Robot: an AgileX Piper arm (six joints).
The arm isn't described. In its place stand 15 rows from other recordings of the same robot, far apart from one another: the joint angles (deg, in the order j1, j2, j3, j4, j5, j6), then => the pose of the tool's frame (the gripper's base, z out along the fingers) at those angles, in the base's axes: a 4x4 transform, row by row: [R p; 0 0 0 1], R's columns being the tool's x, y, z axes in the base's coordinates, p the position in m.
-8.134 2.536 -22.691 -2.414 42.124 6.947 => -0.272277 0.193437 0.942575 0.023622; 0.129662 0.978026 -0.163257 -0.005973; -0.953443 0.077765 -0.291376 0.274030; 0 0 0 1
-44.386 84.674 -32.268 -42.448 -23.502 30.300 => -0.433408 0.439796 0.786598 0.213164; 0.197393 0.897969 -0.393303 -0.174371; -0.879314 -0.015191 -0.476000 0.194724; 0 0 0 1
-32.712 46.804 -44.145 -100.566 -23.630 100.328 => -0.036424 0.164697 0.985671 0.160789; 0.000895 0.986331 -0.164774 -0.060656; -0.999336 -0.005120 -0.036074 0.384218; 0 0 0 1
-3.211 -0.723 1.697 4.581 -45.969 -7.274 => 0.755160 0.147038 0.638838 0.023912; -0.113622 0.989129 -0.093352 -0.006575; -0.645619 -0.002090 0.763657 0.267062; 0 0 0 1
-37.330 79.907 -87.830 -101.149 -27.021 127.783 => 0.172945 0.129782 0.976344 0.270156; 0.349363 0.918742 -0.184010 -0.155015; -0.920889 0.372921 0.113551 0.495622; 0 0 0 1
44.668 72.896 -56.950 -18.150 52.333 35.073 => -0.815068 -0.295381 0.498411 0.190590; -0.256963 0.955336 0.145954 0.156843; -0.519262 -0.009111 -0.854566 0.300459; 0 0 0 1
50.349 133.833 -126.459 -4.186 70.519 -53.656 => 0.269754 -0.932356 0.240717 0.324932; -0.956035 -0.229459 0.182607 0.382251; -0.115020 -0.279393 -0.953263 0.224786; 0 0 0 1
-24.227 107.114 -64.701 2.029 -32.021 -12.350 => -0.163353 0.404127 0.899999 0.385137; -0.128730 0.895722 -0.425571 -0.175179; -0.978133 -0.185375 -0.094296 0.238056; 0 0 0 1
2.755 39.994 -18.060 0.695 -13.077 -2.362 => -0.065905 -0.047288 0.996705 0.145382; -0.032610 0.998445 0.045215 0.006746; -0.997293 -0.029523 -0.067345 0.275937; 0 0 0 1
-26.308 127.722 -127.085 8.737 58.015 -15.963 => -0.777943 0.222329 0.587685 0.458377; 0.167682 0.974846 -0.146829 -0.213545; -0.605547 -0.015680 -0.795655 0.291326; 0 0 0 1
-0.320 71.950 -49.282 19.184 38.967 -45.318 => -0.651748 -0.509665 0.561665 0.245914; -0.488249 0.848642 0.203516 0.017432; -0.580377 -0.141592 -0.801944 0.275321; 0 0 0 1
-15.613 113.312 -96.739 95.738 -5.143 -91.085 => -0.172383 0.367337 0.913974 0.465794; 0.132480 0.928080 -0.348019 -0.138594; -0.976081 0.061091 -0.208650 0.319295; 0 0 0 1
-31.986 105.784 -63.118 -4.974 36.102 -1.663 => -0.863566 0.457908 0.211126 0.295627; 0.422677 0.885690 -0.192087 -0.190109; -0.274950 -0.076642 -0.958399 0.161202; 0 0 0 1
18.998 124.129 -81.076 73.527 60.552 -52.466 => -0.908017 -0.415970 -0.049739 0.375012; -0.246666 0.434890 0.866040 0.209480; -0.338616 0.798648 -0.497494 0.152566; 0 0 0 1
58.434 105.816 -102.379 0.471 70.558 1.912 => -0.519195 -0.835268 0.181005 0.207113; -0.776105 0.549472 0.309420 0.338454; -0.357906 0.020170 -0.933540 0.328033; 0 0 0 1
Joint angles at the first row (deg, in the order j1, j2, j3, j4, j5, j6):
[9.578 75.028 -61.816 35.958 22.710 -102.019]
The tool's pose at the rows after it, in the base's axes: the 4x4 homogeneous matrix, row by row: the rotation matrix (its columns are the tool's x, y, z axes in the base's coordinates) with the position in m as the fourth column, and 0 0 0 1 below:
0.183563 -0.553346 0.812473 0.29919; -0.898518 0.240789 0.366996 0.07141; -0.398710 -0.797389 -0.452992 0.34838; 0 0 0 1
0.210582 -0.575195 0.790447 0.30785; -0.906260 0.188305 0.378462 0.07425; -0.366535 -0.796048 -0.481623 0.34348; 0 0 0 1
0.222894 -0.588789 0.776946 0.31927; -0.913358 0.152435 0.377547 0.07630; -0.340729 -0.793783 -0.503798 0.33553; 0 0 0 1
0.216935 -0.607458 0.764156 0.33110; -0.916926 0.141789 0.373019 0.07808; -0.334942 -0.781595 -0.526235 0.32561; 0 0 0 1
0.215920 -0.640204 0.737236 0.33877; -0.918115 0.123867 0.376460 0.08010; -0.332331 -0.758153 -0.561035 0.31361; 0 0 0 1
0.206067 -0.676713 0.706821 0.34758; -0.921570 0.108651 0.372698 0.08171; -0.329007 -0.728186 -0.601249 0.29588; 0 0 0 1
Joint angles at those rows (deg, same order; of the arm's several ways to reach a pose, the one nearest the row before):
[9.579 77.653 -63.654 35.957 22.709 -104.015]
[9.578 79.877 -65.202 35.957 24.303 -106.613]
[9.578 82.572 -66.488 35.959 24.446 -108.611]
[9.578 85.405 -67.614 35.893 24.237 -109.051]
[9.578 87.719 -68.095 35.892 25.084 -109.587]
[9.577 90.585 -68.098 35.892 25.231 -110.094]

